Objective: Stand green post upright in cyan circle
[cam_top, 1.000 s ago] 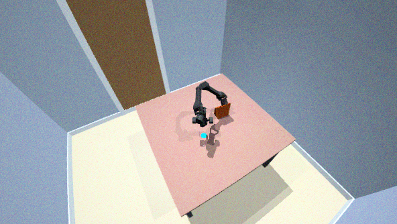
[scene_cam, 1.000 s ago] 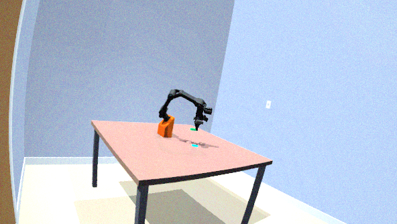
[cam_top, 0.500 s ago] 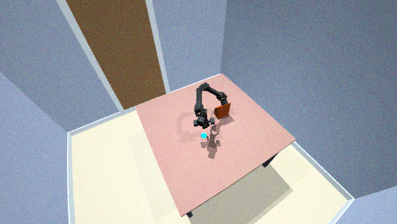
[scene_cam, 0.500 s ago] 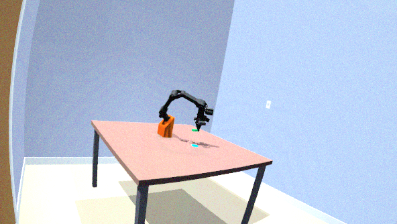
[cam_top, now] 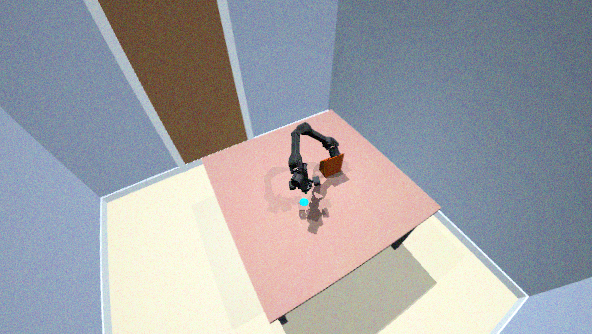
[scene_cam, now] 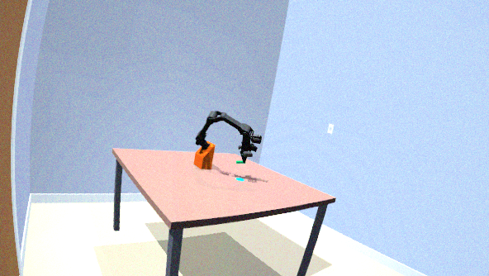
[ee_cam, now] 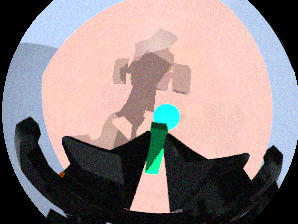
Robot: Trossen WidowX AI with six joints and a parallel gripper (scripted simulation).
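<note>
Right now the cyan circle is 10 mm ahead of my gripper tip, 10 mm to the right of it and 130 mm below it. Round my gripper tip: green post: 10 mm behind, 20 mm to the right.
</note>
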